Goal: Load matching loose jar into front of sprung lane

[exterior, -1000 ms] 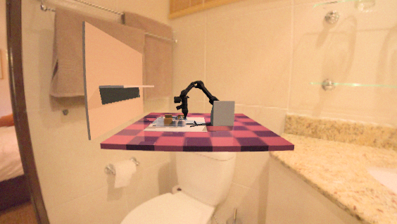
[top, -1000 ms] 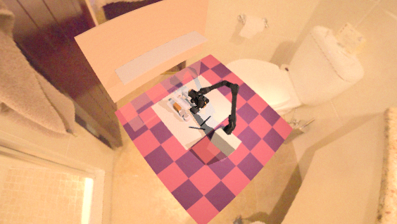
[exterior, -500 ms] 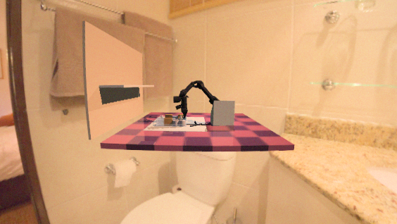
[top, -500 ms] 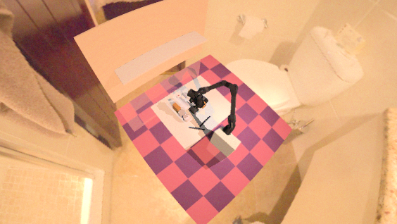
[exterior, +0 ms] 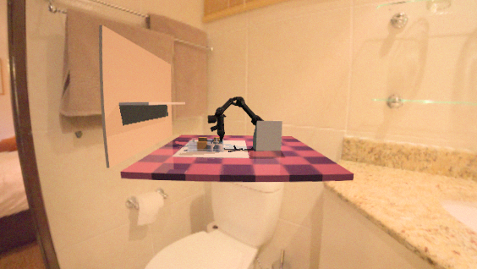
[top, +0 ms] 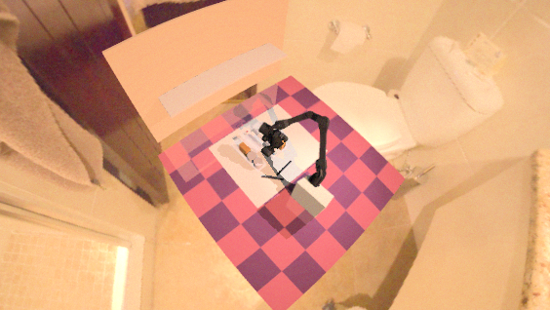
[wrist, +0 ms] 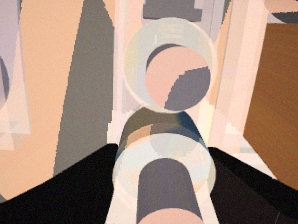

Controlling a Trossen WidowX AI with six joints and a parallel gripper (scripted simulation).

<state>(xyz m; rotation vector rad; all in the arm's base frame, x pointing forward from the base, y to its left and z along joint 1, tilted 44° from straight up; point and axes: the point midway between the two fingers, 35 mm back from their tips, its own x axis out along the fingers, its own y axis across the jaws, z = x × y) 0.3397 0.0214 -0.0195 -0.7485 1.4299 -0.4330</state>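
Right now the white mat is 50 mm ahead of my gripper tip and 50 mm below it. The rest, counted from my gripper tip: lane rack 150 mm ahead, 50 mm to the left, 30 mm below; peach wall panel 620 mm ahead, 40 mm to the left, 350 mm above.
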